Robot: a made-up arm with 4 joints.
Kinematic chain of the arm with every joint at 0, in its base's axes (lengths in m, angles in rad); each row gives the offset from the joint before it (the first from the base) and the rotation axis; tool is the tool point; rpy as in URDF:
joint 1: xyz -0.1 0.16 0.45 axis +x
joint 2: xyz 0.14 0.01 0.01 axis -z
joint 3: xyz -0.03 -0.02 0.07 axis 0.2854 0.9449 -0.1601
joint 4: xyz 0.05 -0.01 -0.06 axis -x
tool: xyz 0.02 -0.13 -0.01 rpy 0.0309 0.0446 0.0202
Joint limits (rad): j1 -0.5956..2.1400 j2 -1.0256..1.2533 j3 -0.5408..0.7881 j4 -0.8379..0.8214
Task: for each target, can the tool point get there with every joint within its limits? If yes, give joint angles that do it. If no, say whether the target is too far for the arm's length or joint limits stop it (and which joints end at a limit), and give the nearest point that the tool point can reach.
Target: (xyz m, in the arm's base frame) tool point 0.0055 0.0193 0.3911
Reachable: yes | joints 0.3346 0.6421 -0.2476 -0.3881
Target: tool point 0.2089 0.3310 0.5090
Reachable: no: joint limits stop it (at a limit: joint 1, joint 2) | nearest point 0.1435 0.2510 0.4752 | short by 0.109 m
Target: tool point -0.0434 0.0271 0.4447
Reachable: yes | joints 0.3688 0.7648 0.1196 0.3500
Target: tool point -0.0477 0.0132 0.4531
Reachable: yes | joints 0.2524 0.9545 -0.3911 -0.1422
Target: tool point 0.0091 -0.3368 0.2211
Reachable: no: too far | nearest point 0.0288 -0.0102 0.3716 | short by 0.360 m
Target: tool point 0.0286 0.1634 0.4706
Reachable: no: joint limits stop it (at a limit: joint 1, joint 3, joint 4) | nearest point -0.0293 0.0940 0.5378 | short by 0.113 m
